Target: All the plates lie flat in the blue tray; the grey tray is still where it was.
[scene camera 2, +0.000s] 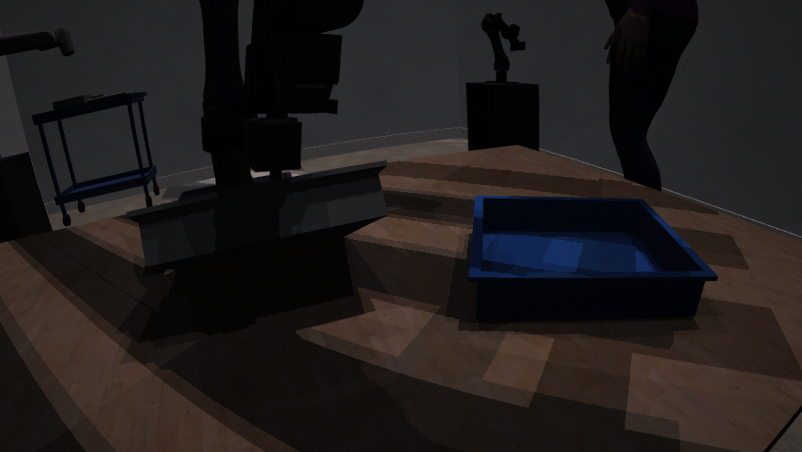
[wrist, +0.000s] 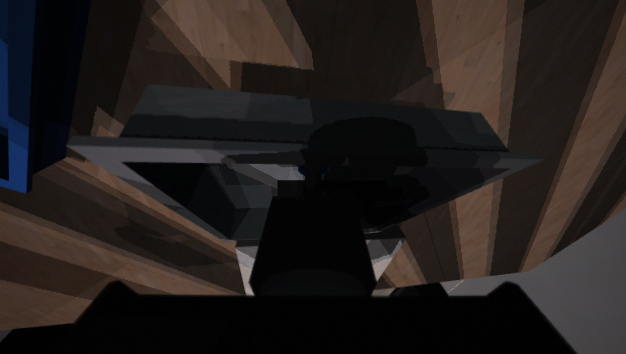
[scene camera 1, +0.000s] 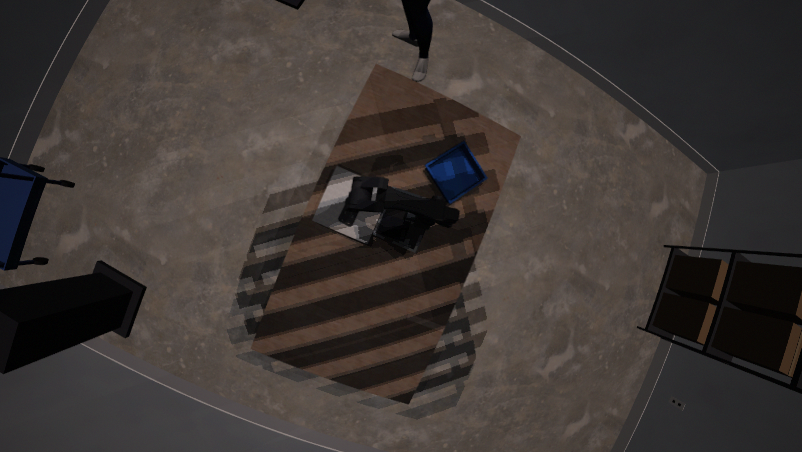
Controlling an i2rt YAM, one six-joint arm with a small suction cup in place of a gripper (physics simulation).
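Note:
My suction cup (scene camera 2: 274, 175) (wrist: 313, 185) (scene camera 1: 361, 196) sits on the grey tray (scene camera 2: 263, 216) (wrist: 218, 109) and holds it, slightly tilted, just above the wooden table (scene camera 2: 701, 393). The tray hangs over a light grey block (scene camera 1: 333, 194) that shows under it in the wrist view (wrist: 385, 253). The blue tray (scene camera 2: 583, 295) (scene camera 1: 474, 162) (wrist: 16, 109) stands on the table to the right of the grey tray, apart from it. Its floor looks bare. The grey tray's inside is in deep shadow, and I cannot make out any plates.
A person (scene camera 2: 645, 84) (scene camera 1: 417, 33) stands at the table's far end. A black pedestal (scene camera 2: 501, 115) (scene camera 1: 60, 315) carries another arm. A blue cart (scene camera 2: 89, 103) (scene camera 1: 15, 219) stands at the left, and a shelf rack (scene camera 1: 729, 253) at the right.

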